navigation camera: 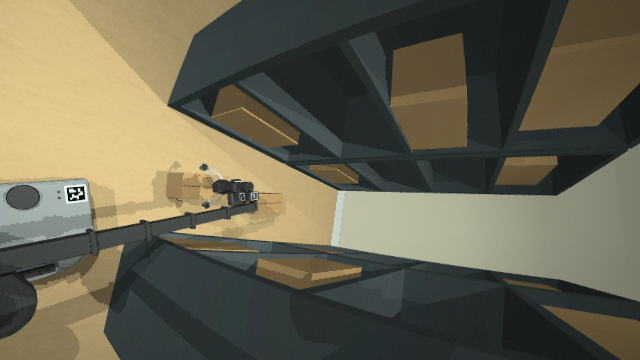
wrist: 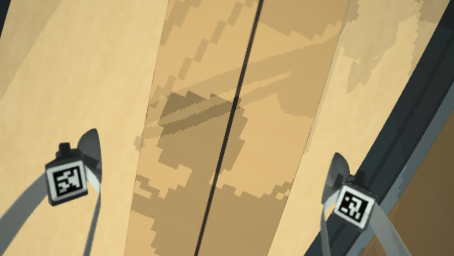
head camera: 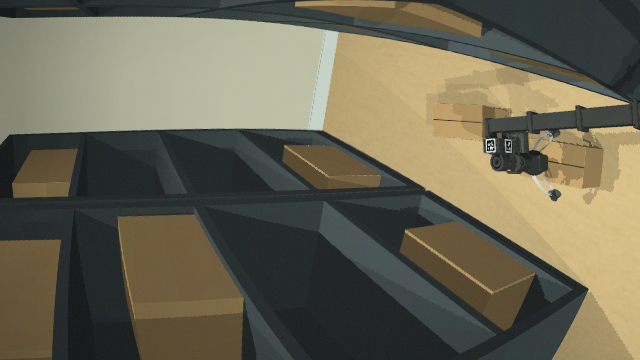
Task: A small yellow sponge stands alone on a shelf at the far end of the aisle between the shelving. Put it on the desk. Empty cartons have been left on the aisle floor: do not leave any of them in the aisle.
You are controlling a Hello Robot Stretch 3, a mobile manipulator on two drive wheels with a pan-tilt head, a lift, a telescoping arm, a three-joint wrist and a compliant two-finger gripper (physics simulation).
In view: my gripper [head camera: 557,163].
My gripper shows as well in the wrist view [wrist: 216,160].
